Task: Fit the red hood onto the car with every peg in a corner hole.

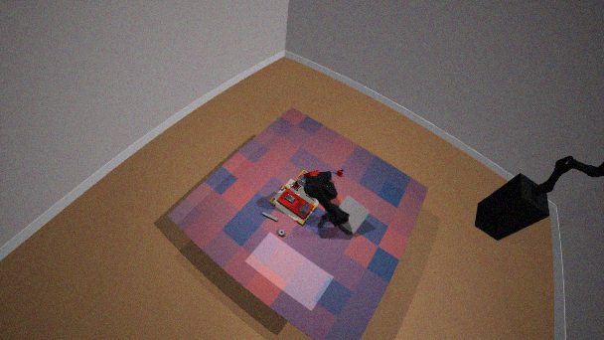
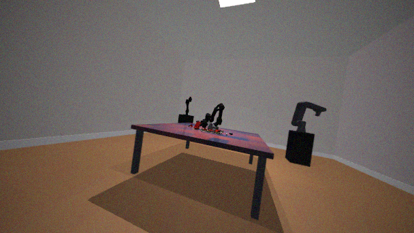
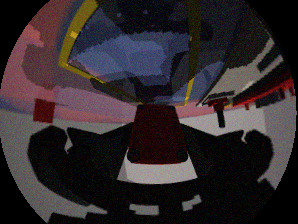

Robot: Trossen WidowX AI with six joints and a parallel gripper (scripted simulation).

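Right now my gripper tip is 10 mm below the red hood. From my gripper tip the other things lie so: thin grey stick 390 mm to the left, 40 mm ahead, 30 mm below.
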